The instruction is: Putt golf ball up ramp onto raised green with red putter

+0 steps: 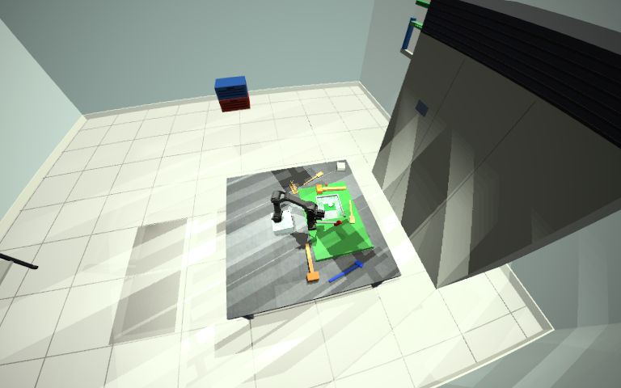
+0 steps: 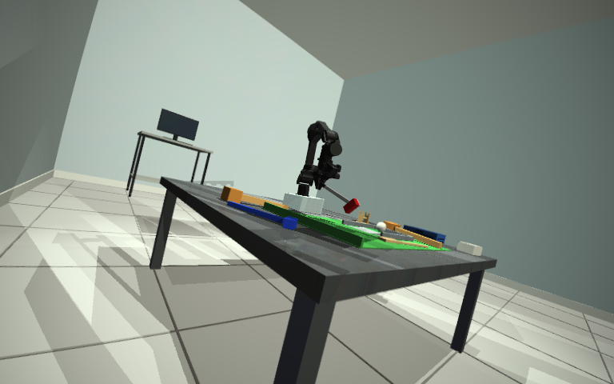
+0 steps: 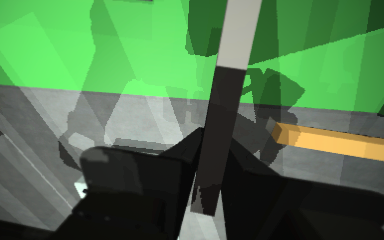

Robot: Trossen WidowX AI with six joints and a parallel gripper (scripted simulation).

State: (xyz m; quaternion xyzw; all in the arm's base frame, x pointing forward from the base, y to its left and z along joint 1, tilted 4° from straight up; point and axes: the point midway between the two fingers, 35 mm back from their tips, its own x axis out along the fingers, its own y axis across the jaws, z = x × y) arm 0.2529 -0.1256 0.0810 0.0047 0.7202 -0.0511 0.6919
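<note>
My gripper tip is 12 cm short of the red putter and 1 cm to the left of it. Round my gripper tip: white golf ball: 24 cm ahead, 20 cm to the left, 9 cm below; then green mat: 23 cm ahead, 10 cm to the left, 13 cm below; then blue putter: 19 cm ahead, 39 cm to the right, 12 cm below.
</note>
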